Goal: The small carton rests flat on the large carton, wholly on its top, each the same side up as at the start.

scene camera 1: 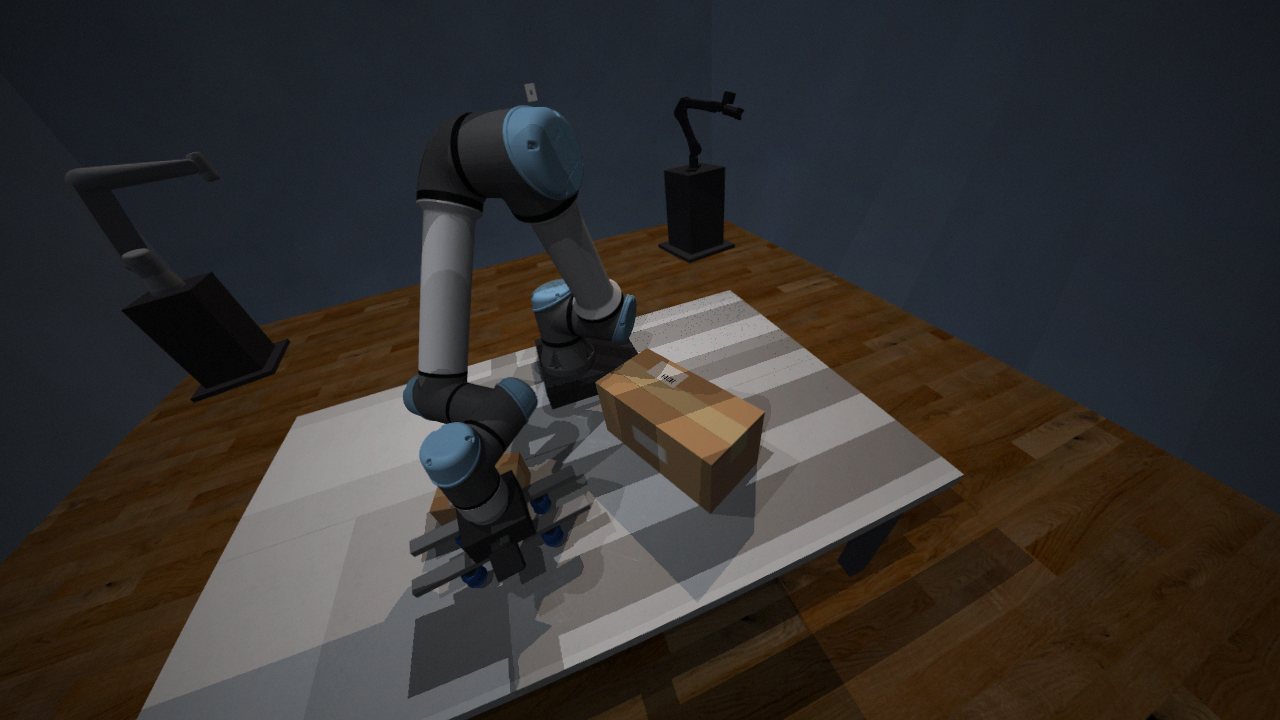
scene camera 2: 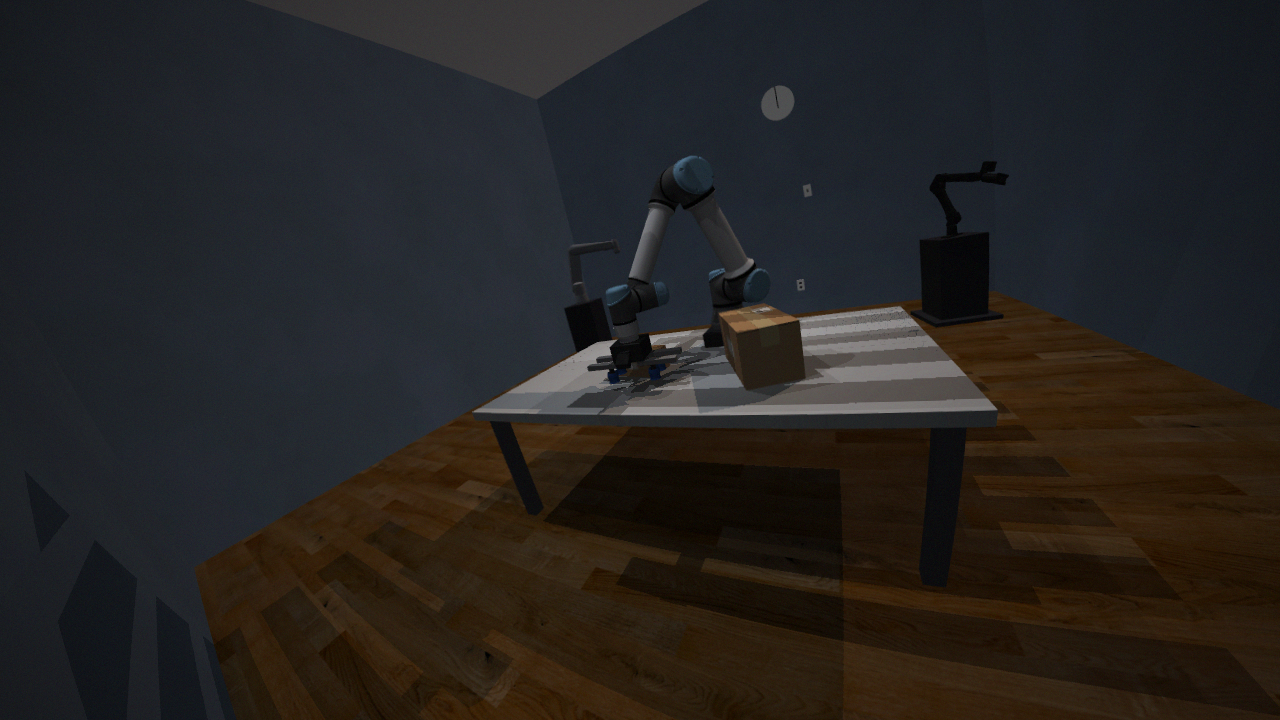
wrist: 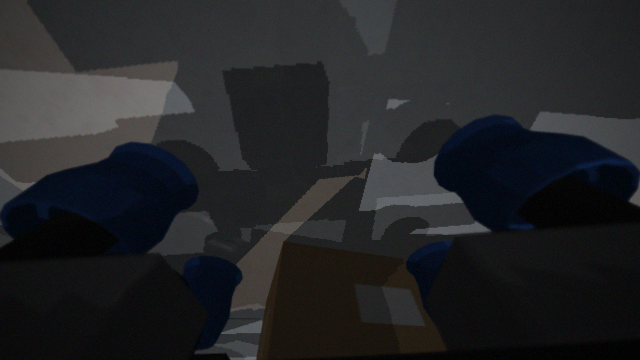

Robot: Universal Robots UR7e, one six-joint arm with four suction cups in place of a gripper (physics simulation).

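The large brown carton stands on the grey-striped table, right of the arm. The small brown carton lies flat on the table left of it, mostly hidden under the arm's wrist. My gripper, a bar tool with four blue suction cups, is down low right at the small carton and holds nothing. In the wrist view the carton's top fills the lower middle between the cups. I cannot tell whether any cup touches it.
The arm's base is fixed at the table's back edge, behind the large carton. Two camera stands on black pedestals stand on the wooden floor beyond the table.
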